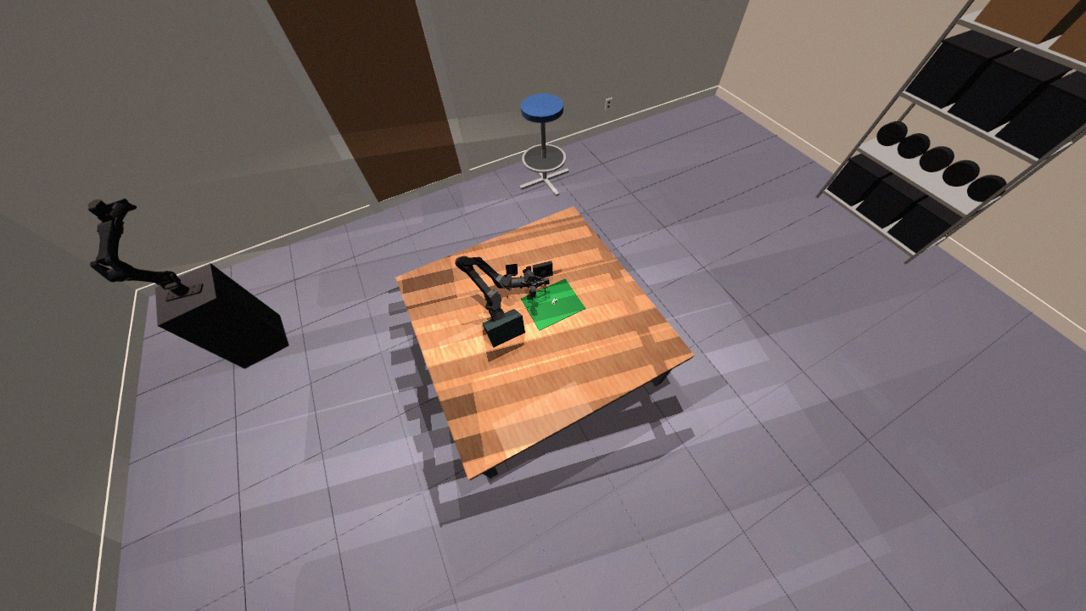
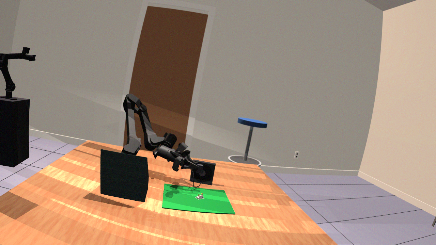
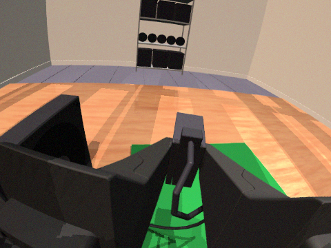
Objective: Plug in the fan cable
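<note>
Right now my gripper tip is 13 cm above the four-pin header, 8 cm to the left of it and 1 cm short of it. Round my gripper tip: dark fan plug: 1 cm below, 1 cm ahead; green board: 14 cm below, 8 cm to the right, 1 cm behind; black fan: 10 cm to the left, 7 cm below, 5 cm ahead.
</note>
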